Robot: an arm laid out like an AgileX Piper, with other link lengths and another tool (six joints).
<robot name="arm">
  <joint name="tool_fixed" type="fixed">
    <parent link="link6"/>
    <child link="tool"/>
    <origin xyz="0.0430 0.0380 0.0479" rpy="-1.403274 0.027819 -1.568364"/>
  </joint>
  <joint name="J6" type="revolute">
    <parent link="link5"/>
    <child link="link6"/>
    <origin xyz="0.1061 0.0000 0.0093" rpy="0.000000 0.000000 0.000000"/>
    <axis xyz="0.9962 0 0.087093"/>
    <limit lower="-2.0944" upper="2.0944"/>
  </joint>
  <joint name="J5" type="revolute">
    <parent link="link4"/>
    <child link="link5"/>
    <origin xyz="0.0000 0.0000 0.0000" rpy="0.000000 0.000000 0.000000"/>
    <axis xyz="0 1 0"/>
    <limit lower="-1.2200" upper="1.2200"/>
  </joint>
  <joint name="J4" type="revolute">
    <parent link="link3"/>
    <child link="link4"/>
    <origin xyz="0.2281 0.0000 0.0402" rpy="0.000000 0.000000 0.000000"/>
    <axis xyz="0.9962 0 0.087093"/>
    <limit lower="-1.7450" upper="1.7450"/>
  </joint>
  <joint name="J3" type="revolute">
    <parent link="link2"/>
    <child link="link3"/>
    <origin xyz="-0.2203 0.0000 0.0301" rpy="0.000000 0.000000 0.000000"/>
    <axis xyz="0 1 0"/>
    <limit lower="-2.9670" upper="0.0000"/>
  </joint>
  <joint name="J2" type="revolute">
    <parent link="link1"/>
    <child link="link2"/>
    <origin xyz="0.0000 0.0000 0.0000" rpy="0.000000 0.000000 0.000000"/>
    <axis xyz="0 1 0"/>
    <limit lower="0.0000" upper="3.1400"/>
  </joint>
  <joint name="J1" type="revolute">
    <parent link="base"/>
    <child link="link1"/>
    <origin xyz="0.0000 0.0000 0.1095" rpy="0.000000 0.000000 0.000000"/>
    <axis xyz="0 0 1"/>
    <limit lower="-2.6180" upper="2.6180"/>
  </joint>
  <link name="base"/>
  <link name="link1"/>
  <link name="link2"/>
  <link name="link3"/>
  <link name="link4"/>
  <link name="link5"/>
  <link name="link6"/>
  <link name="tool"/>
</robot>
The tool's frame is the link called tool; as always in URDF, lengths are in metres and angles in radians.
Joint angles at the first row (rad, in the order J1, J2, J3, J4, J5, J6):
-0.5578, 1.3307, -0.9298, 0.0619, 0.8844, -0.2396
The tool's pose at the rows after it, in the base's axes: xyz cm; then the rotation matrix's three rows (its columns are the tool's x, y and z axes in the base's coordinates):
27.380, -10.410, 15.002; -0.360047, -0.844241, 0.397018; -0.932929, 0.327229, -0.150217; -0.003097, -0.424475, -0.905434
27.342, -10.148, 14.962; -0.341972, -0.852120, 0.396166; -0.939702, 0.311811, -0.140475; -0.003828, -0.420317, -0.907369
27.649, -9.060, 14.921; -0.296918, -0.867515, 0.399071; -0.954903, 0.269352, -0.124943; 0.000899, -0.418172, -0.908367
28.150, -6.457, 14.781; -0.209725, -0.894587, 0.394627; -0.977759, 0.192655, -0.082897; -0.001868, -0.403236, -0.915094
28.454, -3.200, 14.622; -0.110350, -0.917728, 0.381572; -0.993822, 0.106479, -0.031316; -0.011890, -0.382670, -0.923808
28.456, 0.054, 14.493; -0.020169, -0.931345, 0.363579; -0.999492, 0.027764, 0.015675; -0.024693, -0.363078, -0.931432
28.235, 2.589, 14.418; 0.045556, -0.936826, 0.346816; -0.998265, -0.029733, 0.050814; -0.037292, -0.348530, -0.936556
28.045, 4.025, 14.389; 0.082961, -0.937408, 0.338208; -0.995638, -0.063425, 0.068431; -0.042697, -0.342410, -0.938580
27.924, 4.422, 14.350; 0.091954, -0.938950, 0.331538; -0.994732, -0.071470, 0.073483; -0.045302, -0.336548, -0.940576
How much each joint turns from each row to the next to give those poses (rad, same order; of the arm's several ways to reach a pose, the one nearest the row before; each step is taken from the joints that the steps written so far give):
0.0000, -0.0001, 0.0001, 0.0256, 0.0229, -0.0190
0.0021, 0.0000, 0.0000, 0.0068, 0.0061, -0.0200
0.0377, 0.0001, -0.0001, -0.0020, 0.0020, -0.0096
0.0900, 0.0000, 0.0000, -0.0020, 0.0165, 0.0019
0.1126, -0.0001, 0.0001, 0.0000, 0.0230, 0.0145
0.1153, 0.0001, -0.0001, 0.0000, 0.0211, 0.0276
0.0907, -0.0001, 0.0001, 0.0025, 0.0154, 0.0260
0.0530, 0.0001, -0.0001, 0.0000, 0.0059, 0.0163
0.0146, -0.0001, 0.0001, 0.0000, 0.0061, 0.0061

